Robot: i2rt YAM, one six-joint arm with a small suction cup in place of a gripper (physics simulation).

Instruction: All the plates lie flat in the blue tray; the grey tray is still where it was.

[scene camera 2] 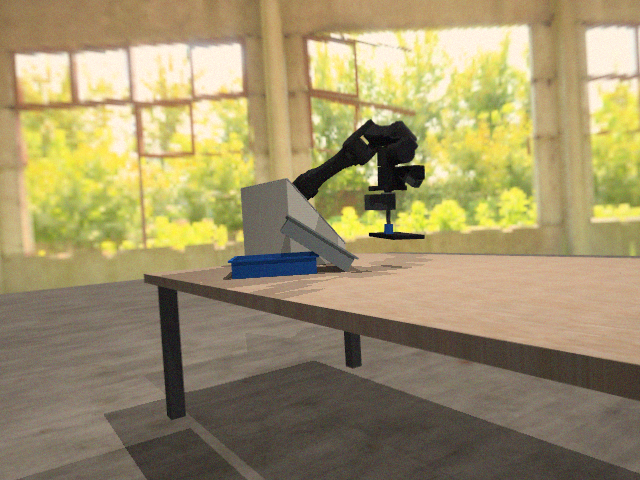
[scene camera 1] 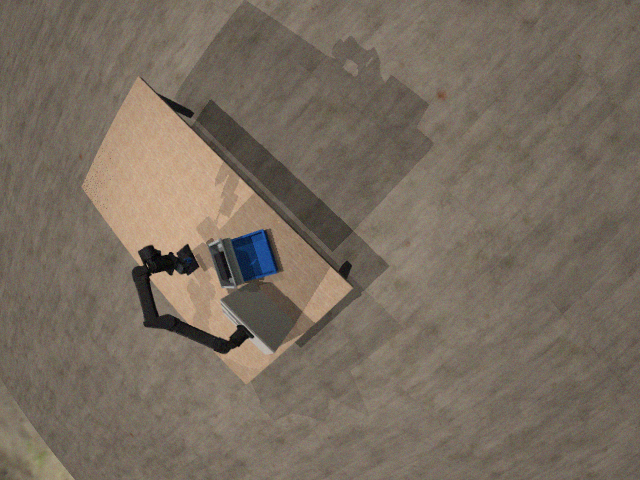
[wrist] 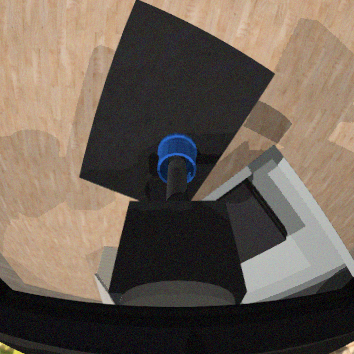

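Pixels of known places: end effector, tool point: [scene camera 1: 190, 260] [wrist: 176, 144]; arm's base, origin of the base link: [scene camera 2: 286, 209] [scene camera 1: 245, 330].
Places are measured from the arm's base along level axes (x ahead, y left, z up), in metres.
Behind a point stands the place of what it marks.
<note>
My suction gripper [scene camera 1: 189, 261] [scene camera 2: 388, 229] [wrist: 177, 159] @(x 0.471, y 0.093, z -0.111 m) holds a flat black plate [scene camera 1: 191, 252] @(x 0.495, y 0.057, z -0.107 m) [scene camera 2: 405, 236] @(x 0.553, y 0.087, z -0.109 m) [wrist: 175, 75] @(x 0.523, y 0.110, z -0.105 m) by its top face, near one end. The plate hangs roughly level above the table, apart from its shadow. The grey tray [scene camera 1: 233, 262] @(x 0.285, y -0.145, z -0.060 m) [scene camera 2: 323, 245] @(x 0.434, y -0.100, z -0.121 m) [wrist: 320, 220] @(x 0.438, y -0.091, z -0.102 m) stands tilted next to the blue tray, one side raised. Another dark plate [scene camera 1: 222, 265] @(x 0.328, y -0.044, z -0.119 m) [wrist: 257, 225] @(x 0.379, y -0.047, z -0.131 m) lies inside it; whether more lie beneath is hidden. The blue tray [scene camera 1: 270, 249] @(x 0.230, y -0.283, z -0.182 m) [scene camera 2: 273, 266] @(x 0.366, y -0.221, z -0.170 m) sits flat on the table; no plate shows in it in scene camera 1.
A large grey box [scene camera 1: 268, 315] @(x -0.015, y -0.102, z -0.076 m) [scene camera 2: 263, 219] @(x 0.015, y -0.098, z -0.033 m) stands beside the two trays, near the arm's base. The grey tray lies between my held plate and the blue tray. The wooden table [scene camera 1: 155, 149] @(x 1.168, y -0.079, z -0.198 m) [scene camera 2: 491, 299] @(x 1.033, y -0.143, z -0.197 m) has its long edge just beyond the blue tray.
</note>
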